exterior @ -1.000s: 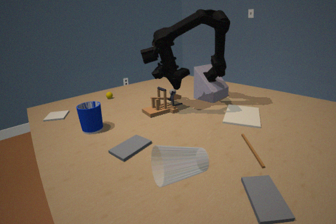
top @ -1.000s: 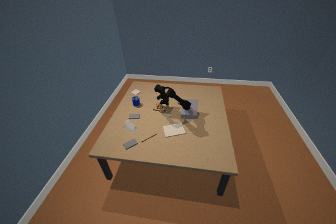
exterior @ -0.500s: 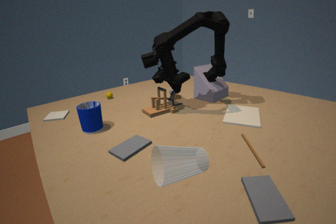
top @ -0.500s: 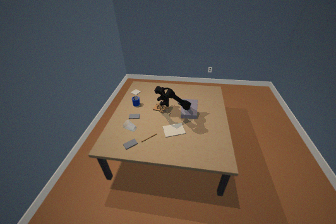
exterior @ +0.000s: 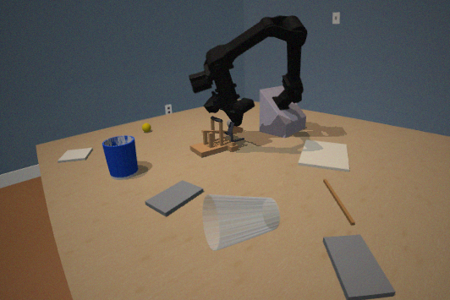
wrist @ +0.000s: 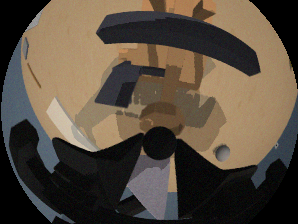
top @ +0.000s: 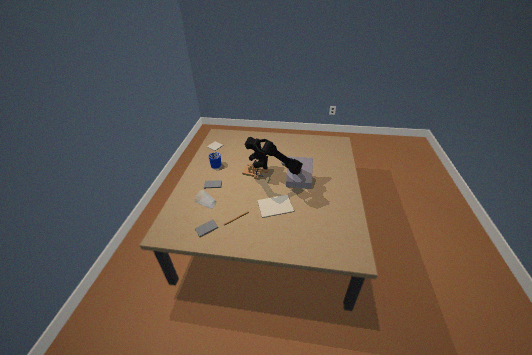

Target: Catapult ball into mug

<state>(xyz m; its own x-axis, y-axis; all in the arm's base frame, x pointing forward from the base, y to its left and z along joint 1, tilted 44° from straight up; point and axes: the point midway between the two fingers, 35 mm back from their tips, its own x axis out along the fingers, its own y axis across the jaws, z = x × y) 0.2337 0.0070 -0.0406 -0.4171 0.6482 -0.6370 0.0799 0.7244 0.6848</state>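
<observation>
Now: the black ball 1 cm above my gripper tip. Also, from my gripper tip: blue mug: 41 cm ahead, 4 cm to the right, 4 cm below; then wooden catapult: 7 cm ahead, 2 cm below, 1 cm to the left; then white sheet: 29 cm to the left, 13 cm behind, 7 cm below.
</observation>
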